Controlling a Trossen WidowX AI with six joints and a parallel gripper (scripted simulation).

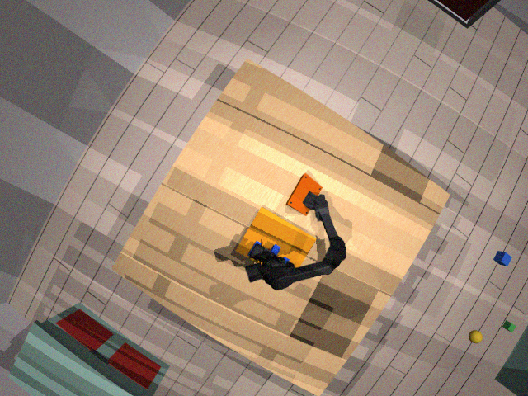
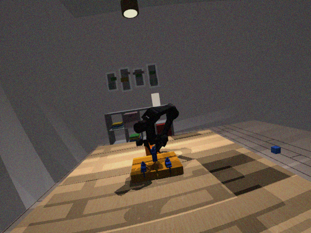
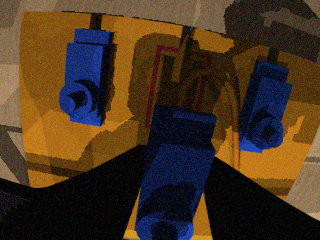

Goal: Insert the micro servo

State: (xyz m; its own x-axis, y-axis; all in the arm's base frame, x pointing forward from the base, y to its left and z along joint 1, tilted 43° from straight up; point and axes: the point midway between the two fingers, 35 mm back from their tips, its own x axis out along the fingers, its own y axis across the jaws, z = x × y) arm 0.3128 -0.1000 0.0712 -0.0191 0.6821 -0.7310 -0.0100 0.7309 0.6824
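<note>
Now: the orange robot deck 9 cm behind my gripper tip and 10 cm below it.
</note>
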